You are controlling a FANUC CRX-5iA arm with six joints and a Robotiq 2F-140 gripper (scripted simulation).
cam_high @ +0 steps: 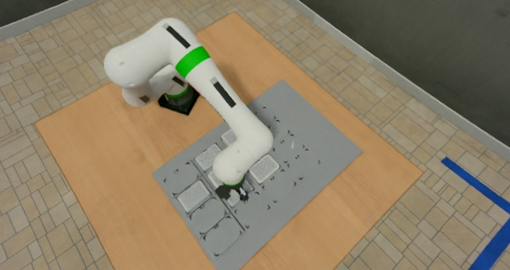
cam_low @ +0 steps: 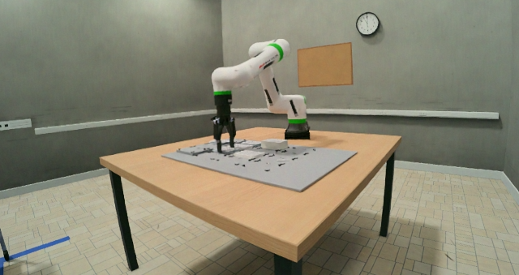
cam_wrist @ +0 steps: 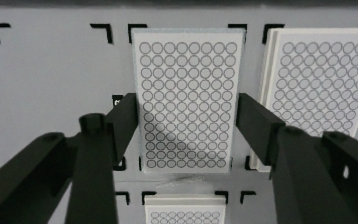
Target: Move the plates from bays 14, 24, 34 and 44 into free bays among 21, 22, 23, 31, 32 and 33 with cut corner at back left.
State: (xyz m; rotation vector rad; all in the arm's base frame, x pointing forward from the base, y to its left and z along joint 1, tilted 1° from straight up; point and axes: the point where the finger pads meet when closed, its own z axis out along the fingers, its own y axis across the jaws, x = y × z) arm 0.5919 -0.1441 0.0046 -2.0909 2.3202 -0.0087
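My hand is 12 cm past the sealed 96-well plate, 15 cm to the left of it and 1 cm above it. Round my hand: sealed deep-well block (20 cm behind, 19 cm to the left, 1 cm below).
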